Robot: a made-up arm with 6 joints.
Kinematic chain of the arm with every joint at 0, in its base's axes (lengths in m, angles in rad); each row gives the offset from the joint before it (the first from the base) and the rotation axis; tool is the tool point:
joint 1: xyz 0 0 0.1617 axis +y
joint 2: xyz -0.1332 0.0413 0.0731 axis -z
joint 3: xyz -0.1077 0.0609 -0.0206 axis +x
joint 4: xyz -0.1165 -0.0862 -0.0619 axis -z
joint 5: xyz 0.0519 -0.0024 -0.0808 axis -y
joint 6: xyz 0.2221 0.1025 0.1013 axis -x
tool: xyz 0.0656 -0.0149 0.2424
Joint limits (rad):
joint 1: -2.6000..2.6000
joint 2: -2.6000..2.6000
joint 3: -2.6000..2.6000
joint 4: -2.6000..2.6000
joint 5: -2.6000..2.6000
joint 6: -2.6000..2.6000
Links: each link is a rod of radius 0.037 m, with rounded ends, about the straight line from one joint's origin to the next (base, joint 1, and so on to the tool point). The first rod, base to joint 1, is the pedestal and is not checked.
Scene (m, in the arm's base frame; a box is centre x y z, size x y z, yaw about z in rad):
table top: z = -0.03
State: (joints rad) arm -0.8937 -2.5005 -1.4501 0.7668 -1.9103 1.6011
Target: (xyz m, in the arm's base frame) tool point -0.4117 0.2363 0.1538
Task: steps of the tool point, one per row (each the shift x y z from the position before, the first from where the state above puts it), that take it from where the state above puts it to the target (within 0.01 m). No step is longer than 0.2 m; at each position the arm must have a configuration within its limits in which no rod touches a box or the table.
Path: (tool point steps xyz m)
1: -0.1121 0.0142 0.1125
2: -0.1487 -0.0238 0.0518
3: -0.1531 -0.0540 -0.0265
4: -0.1196 -0.0727 -0.1045

